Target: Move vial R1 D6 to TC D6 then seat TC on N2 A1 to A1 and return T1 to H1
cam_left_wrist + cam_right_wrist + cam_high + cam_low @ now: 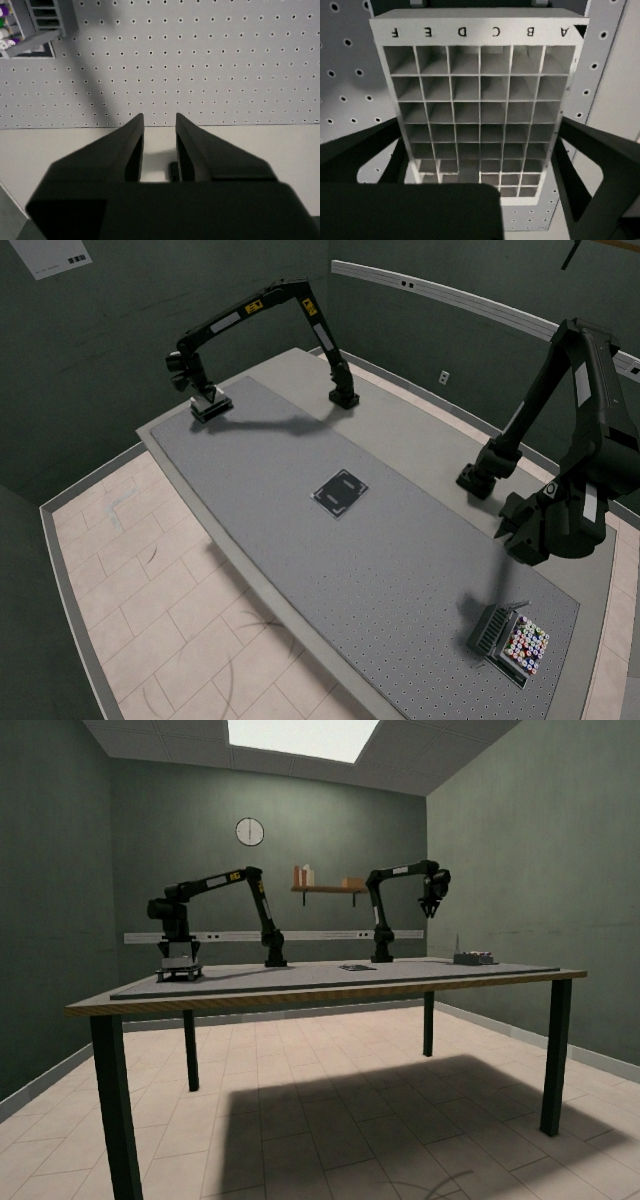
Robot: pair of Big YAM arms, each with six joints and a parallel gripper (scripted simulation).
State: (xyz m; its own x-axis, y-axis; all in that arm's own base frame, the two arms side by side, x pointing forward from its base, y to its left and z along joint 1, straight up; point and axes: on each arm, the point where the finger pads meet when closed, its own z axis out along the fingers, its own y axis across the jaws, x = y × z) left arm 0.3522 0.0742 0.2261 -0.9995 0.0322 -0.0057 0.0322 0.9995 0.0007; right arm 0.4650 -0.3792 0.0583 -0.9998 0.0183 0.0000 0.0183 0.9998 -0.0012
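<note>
Now: right hand right at the tube carrier. The rest, counted from my right hand: slotted holder (126 cm to the left, 5 cm below, 5 cm behind); then black nest (3 cm below).
</note>
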